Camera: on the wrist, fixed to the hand. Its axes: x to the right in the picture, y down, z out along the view.
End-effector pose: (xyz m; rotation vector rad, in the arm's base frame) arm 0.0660 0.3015 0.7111 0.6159 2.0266 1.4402
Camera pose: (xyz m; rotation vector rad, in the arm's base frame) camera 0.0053 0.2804 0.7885 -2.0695 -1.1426 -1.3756
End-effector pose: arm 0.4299 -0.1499 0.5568 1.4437 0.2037 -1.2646
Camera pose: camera 0.5253 -0.1197 0.5663 1.1899 -0.9901 0.0414
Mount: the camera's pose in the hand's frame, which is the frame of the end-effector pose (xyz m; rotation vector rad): 0.0161 0.0643 -0.0756 0.2360 -0.0351 1.6048
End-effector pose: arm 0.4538 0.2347 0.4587 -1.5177 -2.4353 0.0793
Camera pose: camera 0.5226 0.2707 0.5226 -2.7802 -0.5928 0.6229
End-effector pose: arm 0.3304 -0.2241 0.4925 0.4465 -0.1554 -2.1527
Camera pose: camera 0.3992 -0.2706 0.4358 0.2332 -0.5596 -0.5601
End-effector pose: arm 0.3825 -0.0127 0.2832 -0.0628 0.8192 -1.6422
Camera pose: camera 0.3971 0.0080 0.1859 0.5894 0.3660 -0.1852
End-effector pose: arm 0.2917 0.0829 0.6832 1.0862 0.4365 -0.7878
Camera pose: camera 0.3548 0.1611 0.6801 1.2359 -0.5936 0.5886
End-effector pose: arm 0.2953 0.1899 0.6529 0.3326 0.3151 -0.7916
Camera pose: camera 0.3418 0.2524 0.5894 0.6431 -0.1352 0.7548
